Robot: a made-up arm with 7 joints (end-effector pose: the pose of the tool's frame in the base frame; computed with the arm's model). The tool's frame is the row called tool.
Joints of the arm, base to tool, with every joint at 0 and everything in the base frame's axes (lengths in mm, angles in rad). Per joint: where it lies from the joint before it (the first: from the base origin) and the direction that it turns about. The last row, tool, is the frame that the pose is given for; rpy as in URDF.
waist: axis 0 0 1 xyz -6.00 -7.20 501.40
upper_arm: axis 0 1 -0.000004 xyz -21.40 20.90 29.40
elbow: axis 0 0 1 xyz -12.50 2.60 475.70
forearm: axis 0 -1 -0.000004 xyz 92.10 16.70 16.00
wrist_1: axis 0 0.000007 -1 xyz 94.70 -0.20 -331.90
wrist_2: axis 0 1 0.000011 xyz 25.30 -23.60 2.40
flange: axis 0 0.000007 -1 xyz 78.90 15.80 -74.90
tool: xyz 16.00 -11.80 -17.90 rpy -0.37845 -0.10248 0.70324
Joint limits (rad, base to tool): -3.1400..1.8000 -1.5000..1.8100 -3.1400..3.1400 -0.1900..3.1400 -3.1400..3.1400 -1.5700..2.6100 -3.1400..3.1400
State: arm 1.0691 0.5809 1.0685 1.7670 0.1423 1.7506 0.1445
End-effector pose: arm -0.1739 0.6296 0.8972 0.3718 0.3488 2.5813
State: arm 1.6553 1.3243 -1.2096 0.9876 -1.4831 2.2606 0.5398
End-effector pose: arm 0.3747 0.4070 0.5700 2.7007 -0.9666 0.0634
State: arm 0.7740 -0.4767 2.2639 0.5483 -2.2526 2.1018 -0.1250
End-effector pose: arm -0.5385 0.0156 0.6575 1.6063 1.4406 0.2214
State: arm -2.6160 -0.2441 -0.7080 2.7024 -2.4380 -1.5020 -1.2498
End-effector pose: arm -0.0223 0.0214 1.2664 0.8321 1.1265 1.7990
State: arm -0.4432 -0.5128 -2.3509 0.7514 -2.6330 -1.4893 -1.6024
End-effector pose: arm -0.3514 -0.0661 0.7237 -1.8204 -0.4159 2.1381
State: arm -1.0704 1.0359 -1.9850 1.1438 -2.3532 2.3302 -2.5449
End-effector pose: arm -0.1865 -0.4287 0.9936 2.5758 0.0827 -1.3731
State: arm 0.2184 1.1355 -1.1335 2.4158 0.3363 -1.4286 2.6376
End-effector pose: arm 0.7475 0.0575 0.8758 1.4563 -1.8544 -0.2275
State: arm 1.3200 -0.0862 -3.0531 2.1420 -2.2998 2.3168 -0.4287
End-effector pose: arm -0.1566 -0.3704 1.3255 -0.3518 2.2713 -1.2847
